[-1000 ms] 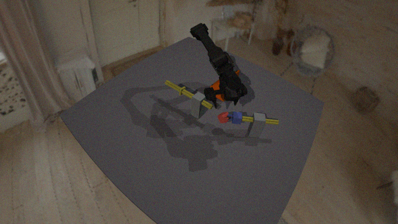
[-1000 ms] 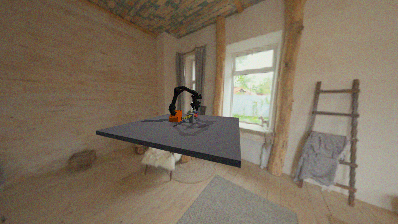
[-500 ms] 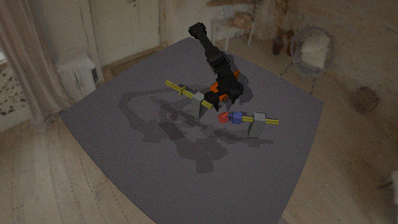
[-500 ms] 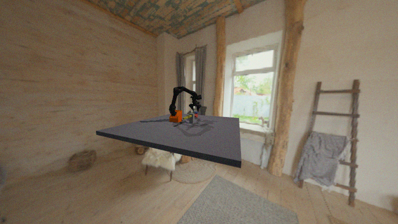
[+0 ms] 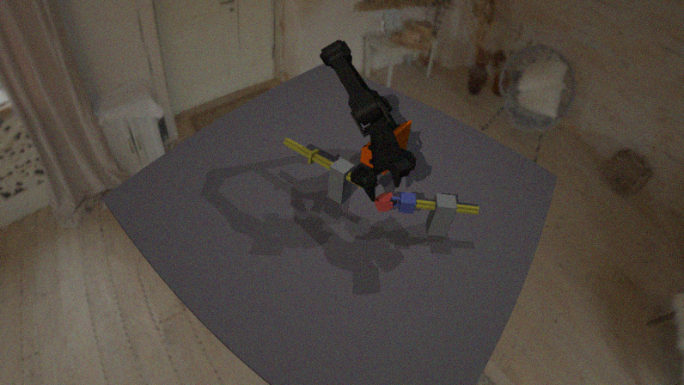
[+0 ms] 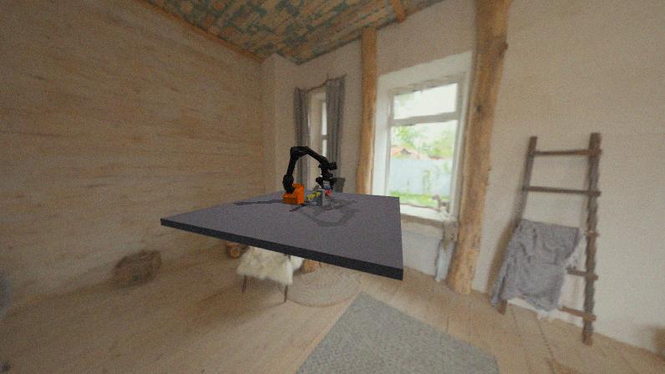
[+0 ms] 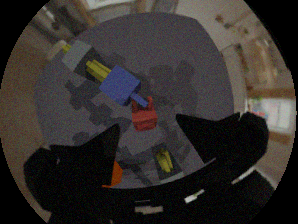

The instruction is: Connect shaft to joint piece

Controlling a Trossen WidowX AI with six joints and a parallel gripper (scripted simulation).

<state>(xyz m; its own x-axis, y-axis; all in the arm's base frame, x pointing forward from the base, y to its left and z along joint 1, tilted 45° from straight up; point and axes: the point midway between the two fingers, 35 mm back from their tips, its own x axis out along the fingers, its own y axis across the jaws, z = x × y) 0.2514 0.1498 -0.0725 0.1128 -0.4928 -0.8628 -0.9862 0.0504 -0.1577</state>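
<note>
The red joint piece is 10 mm to the left of my gripper tip and 30 mm below it.
</note>
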